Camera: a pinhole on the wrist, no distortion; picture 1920 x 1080 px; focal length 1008.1 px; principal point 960.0 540.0 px. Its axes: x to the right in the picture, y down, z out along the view. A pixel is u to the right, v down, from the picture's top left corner.
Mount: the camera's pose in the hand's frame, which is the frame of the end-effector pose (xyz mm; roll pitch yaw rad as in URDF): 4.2 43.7 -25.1 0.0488 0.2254 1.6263
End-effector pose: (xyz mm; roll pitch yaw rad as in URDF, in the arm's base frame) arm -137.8 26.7 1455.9 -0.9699 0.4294 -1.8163
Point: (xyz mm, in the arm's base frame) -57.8 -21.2 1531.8
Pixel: 247 705
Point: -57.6 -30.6 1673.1
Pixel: outside the picture
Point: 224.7 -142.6 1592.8
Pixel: 845 564
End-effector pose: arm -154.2 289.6 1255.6 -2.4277 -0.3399 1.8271
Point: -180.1 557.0 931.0
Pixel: 1443 151
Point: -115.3 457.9 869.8
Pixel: 1594 509
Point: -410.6 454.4 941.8
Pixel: 819 350
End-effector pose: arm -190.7 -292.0 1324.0 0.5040 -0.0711 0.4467
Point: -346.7 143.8 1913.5
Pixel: outside the picture
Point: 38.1 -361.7 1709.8
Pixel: 694 117
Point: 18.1 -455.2 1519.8
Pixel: 74 137
